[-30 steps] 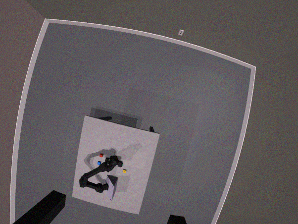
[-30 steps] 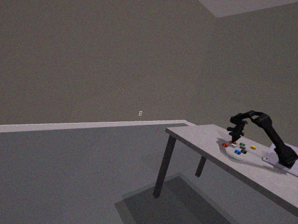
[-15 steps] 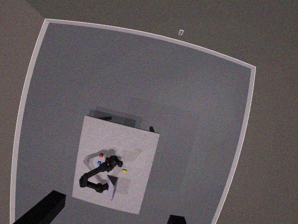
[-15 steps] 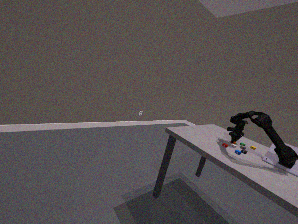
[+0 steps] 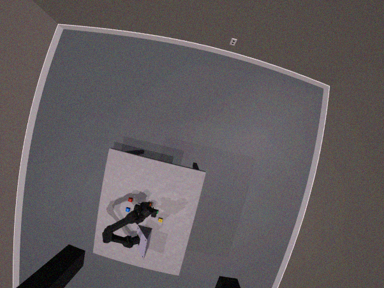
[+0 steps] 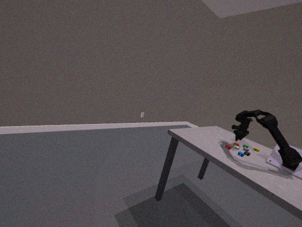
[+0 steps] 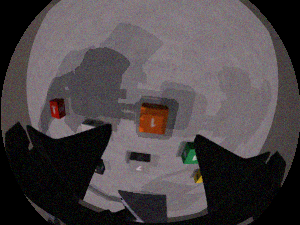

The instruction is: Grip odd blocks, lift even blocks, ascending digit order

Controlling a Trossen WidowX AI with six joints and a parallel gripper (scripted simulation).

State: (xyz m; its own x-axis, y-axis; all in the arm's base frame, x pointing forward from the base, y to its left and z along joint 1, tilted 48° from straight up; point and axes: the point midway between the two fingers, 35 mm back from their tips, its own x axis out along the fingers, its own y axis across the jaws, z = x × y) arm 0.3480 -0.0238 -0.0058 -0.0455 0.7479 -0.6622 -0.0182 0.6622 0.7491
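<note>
The orange block is 4 cm below my gripper tip. From my gripper tip the other things lie so: yellow block: 12 cm behind, 13 cm to the right, 4 cm below; then dark block: 12 cm behind, 10 cm to the left, 4 cm below; then green block: 5 cm behind, 7 cm to the right, 4 cm below.
</note>
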